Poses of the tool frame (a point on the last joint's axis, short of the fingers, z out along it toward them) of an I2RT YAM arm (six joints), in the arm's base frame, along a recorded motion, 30 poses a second.
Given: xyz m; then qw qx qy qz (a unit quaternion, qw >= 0).
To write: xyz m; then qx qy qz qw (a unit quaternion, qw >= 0). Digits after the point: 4 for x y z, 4 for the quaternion.
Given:
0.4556 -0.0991 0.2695 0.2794 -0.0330 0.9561 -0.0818
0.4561 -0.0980 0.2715 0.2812 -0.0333 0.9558 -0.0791
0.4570 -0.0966 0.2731 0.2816 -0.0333 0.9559 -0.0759
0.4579 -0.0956 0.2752 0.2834 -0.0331 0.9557 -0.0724
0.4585 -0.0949 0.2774 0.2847 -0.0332 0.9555 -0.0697
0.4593 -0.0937 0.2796 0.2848 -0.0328 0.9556 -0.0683
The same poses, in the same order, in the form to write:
0.4556 -0.0991 0.2695 -0.0330 0.9561 -0.0818 0.2794
0.4561 -0.0980 0.2715 -0.0333 0.9558 -0.0791 0.2812
0.4570 -0.0966 0.2731 -0.0333 0.9559 -0.0759 0.2816
0.4579 -0.0956 0.2752 -0.0331 0.9557 -0.0724 0.2834
0.4585 -0.0949 0.2774 -0.0332 0.9555 -0.0697 0.2847
0.4593 -0.0937 0.2796 -0.0328 0.9556 -0.0683 0.2848

